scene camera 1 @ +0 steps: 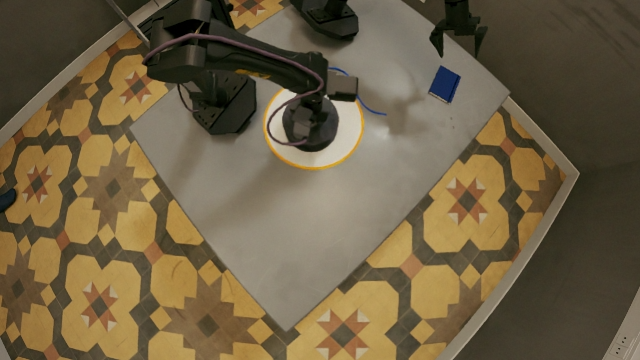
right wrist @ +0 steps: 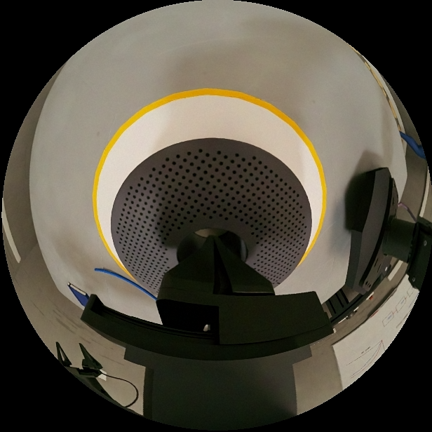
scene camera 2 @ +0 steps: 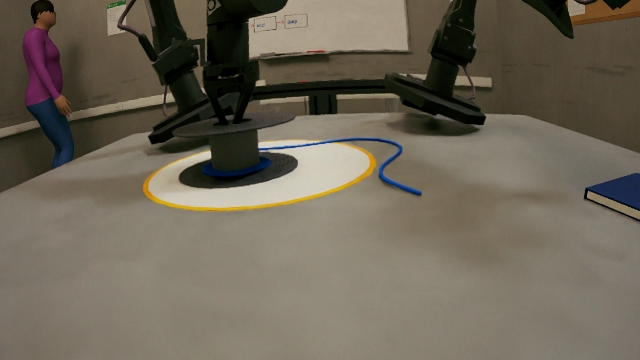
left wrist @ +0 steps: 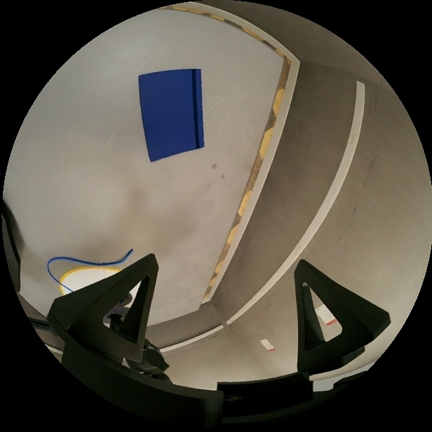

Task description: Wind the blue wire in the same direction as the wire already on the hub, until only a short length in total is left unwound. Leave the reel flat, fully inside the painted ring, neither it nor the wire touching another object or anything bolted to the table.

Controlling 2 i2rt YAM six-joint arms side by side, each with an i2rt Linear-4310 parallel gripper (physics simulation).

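Frame: origin at the left arm's base, x left, y back, z up, level; metres.
Seen in the pictures: left gripper, fingertip midpoint: (scene camera 1: 458, 57) (scene camera 2: 600, 7); right gripper, fingertip midpoint: (scene camera 2: 231, 135); left arm's base, link origin: (scene camera 1: 331, 13) (scene camera 2: 436, 93); right arm's base, link origin: (scene camera 1: 221, 98) (scene camera 2: 194, 108).
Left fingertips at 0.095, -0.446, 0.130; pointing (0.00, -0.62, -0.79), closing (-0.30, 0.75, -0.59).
Note:
Offsets run from my left fingertips to a thing's top centre, as dx, dy, dz. "*": to the spot under its first point.
The dark reel {-0.420, +0.146, -0.135} (scene camera 1: 325, 132) (scene camera 2: 234, 150) (right wrist: 215, 185) lies flat inside the painted ring (scene camera 1: 315, 168) (scene camera 2: 220, 209) (left wrist: 92, 268) (right wrist: 207, 92). Some blue wire circles the hub low down. The loose blue wire {* -0.195, +0.034, -0.195} (scene camera 1: 385, 114) (scene camera 2: 410, 190) (left wrist: 75, 259) (right wrist: 120, 277) leaves the hub, crosses the ring and curves in an S on the table outside it. My right gripper (scene camera 2: 229, 121) (right wrist: 211, 240) is shut and empty, its fingertips at the reel's centre hole; its arm hides them in scene camera 1. My left gripper (scene camera 1: 458, 56) (left wrist: 227, 266) (right wrist: 67, 342) is open and empty, raised near the blue book.
A blue book {+0.084, -0.008, -0.188} (scene camera 1: 444, 84) (scene camera 2: 617, 195) (left wrist: 170, 115) (right wrist: 77, 296) lies apart from the wire's end. The right arm's base (scene camera 1: 225, 112) stands close to the ring. The left arm's base (scene camera 1: 335, 22) (scene camera 2: 435, 100) stands beyond the wire.

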